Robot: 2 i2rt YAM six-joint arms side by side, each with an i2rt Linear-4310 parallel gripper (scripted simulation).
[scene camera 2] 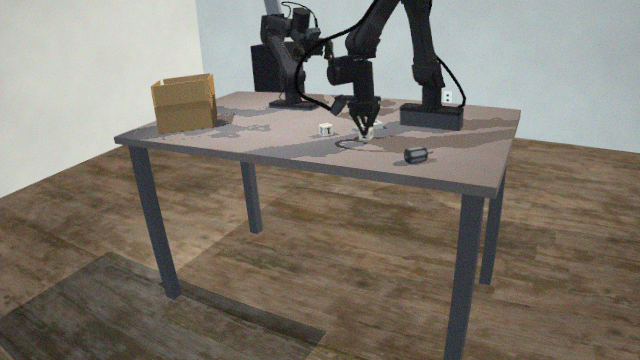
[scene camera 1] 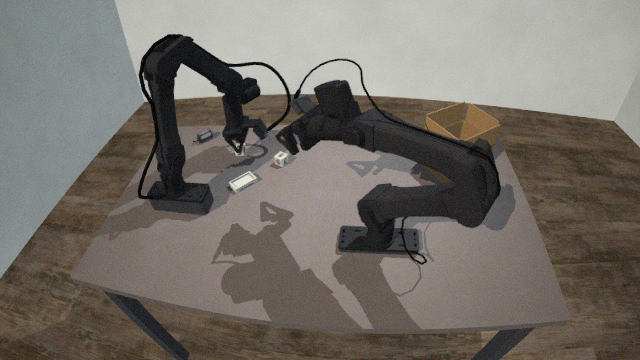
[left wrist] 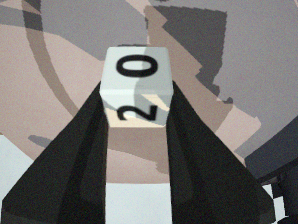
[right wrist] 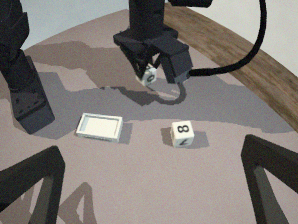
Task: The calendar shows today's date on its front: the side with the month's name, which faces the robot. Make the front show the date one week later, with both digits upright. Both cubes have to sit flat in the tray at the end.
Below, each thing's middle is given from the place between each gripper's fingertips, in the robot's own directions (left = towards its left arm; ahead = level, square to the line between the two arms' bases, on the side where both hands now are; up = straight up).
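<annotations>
The cardboard box (scene camera 2: pixel 186 106) is 23 cm ahead of my right hand (scene camera 1: pixel 290 128), 46 cm to the right of it and 15 cm below it. As for the white calendar tray (right wrist: pixel 94 127), my right hand is 18 cm to the right of it, 1 cm past it and 21 cm above it.
Counting from my left hand (scene camera 2: pixel 366 133), the box is 70 cm to the right of it, 11 cm ahead of it and 4 cm above it, while the tray is 3 cm below that left hand, 13 cm behind it and 7 cm to the right of it.
</annotations>
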